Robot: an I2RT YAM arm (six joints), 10 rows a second.
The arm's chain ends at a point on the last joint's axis. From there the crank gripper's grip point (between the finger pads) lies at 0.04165 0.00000 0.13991 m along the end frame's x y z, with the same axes.
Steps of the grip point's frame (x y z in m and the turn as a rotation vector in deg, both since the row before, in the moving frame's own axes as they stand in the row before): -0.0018 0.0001 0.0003 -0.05 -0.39 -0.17; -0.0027 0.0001 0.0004 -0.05 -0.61 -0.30; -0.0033 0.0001 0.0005 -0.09 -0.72 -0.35; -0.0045 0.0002 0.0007 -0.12 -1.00 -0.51; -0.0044 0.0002 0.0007 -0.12 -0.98 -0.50; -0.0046 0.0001 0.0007 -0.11 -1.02 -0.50; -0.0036 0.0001 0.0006 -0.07 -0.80 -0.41; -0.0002 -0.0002 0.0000 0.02 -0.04 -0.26; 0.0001 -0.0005 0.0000 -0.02 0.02 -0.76; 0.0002 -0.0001 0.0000 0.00 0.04 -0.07; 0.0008 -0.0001 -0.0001 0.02 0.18 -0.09; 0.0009 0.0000 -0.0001 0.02 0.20 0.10
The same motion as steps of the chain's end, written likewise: -0.0008 0.0001 0.0000 -0.05 -0.39 -0.17; -0.0012 0.0002 0.0000 -0.05 -0.61 -0.30; -0.0015 0.0001 0.0000 -0.09 -0.72 -0.35; -0.0021 0.0003 0.0000 -0.12 -1.00 -0.51; -0.0020 0.0003 0.0000 -0.12 -0.98 -0.50; -0.0021 0.0002 0.0000 -0.11 -1.02 -0.50; -0.0016 0.0002 0.0000 -0.07 -0.80 -0.41; -0.0001 0.0000 0.0000 0.02 -0.04 -0.26; 0.0001 0.0000 0.0000 -0.02 0.02 -0.76; 0.0001 0.0000 0.0000 0.00 0.04 -0.07; 0.0004 0.0000 0.0000 0.02 0.18 -0.09; 0.0004 0.0000 0.0000 0.02 0.20 0.10
